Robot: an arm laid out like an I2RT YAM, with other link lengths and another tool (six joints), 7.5 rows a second.
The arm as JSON. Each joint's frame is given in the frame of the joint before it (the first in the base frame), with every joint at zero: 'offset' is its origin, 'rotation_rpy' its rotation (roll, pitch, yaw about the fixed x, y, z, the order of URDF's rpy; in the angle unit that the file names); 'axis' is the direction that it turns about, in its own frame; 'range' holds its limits. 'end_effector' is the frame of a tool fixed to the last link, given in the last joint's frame.
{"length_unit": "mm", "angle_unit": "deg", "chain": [
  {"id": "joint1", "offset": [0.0, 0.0, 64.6], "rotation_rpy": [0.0, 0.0, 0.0], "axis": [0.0, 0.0, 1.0], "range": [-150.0, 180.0]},
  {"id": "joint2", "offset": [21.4, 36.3, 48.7], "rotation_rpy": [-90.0, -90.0, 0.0], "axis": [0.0, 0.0, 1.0], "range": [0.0, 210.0]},
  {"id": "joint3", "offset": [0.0, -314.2, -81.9], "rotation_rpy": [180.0, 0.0, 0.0], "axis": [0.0, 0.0, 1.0], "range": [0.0, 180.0]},
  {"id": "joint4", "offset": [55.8, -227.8, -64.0], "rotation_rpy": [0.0, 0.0, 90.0], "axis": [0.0, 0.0, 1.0], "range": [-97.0, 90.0]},
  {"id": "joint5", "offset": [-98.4, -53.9, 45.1], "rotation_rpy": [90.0, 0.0, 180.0], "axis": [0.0, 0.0, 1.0], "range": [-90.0, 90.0]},
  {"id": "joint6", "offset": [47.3, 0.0, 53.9], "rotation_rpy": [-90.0, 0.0, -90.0], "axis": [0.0, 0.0, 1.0], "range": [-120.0, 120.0]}
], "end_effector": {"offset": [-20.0, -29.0, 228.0], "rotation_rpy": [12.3, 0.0, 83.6]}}
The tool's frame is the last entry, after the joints.
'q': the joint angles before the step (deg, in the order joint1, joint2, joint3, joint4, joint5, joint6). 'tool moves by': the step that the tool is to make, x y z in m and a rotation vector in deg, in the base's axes. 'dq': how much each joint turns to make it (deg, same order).
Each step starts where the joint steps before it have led.
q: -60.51, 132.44, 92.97, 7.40, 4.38, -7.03
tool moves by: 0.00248, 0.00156, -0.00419, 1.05, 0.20, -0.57
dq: 0.44, 0.59, 1.58, -2.07, 0.66, 0.84
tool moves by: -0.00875, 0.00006, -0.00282, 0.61, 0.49, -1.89
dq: -0.02, -0.02, 0.27, -1.16, 1.62, 0.94
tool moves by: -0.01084, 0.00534, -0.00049, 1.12, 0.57, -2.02
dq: 0.04, -0.96, -0.29, -2.09, 1.65, 1.24
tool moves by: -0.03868, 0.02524, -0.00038, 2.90, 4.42, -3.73
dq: -0.07, -4.26, -3.18, -5.87, 4.35, 0.37
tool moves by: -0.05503, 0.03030, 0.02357, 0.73, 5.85, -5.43
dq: -0.04, -7.04, -4.65, -5.97, 7.16, 0.11
